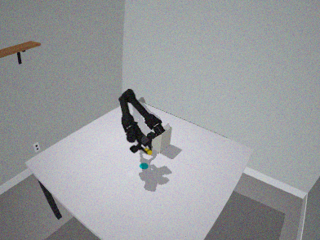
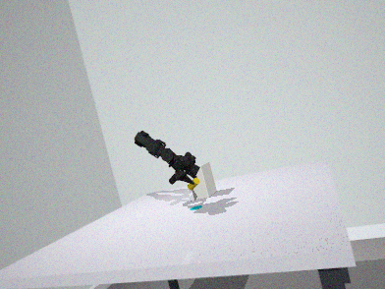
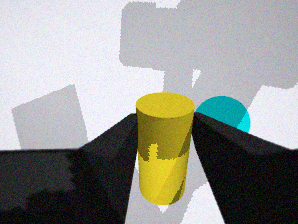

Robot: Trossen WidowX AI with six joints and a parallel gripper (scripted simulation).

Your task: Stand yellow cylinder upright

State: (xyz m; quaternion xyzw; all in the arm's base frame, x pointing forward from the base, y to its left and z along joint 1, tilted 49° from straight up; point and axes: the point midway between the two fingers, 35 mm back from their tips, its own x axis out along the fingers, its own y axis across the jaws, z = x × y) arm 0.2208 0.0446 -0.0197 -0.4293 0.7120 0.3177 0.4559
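Right now my gripper tip is 120 mm above the cyan circle, 30 mm short of it and 20 mm to the left of it. From my gripper tip the other things lie so: yellow cylinder: 20 mm to the right, 10 mm below, 10 mm behind.
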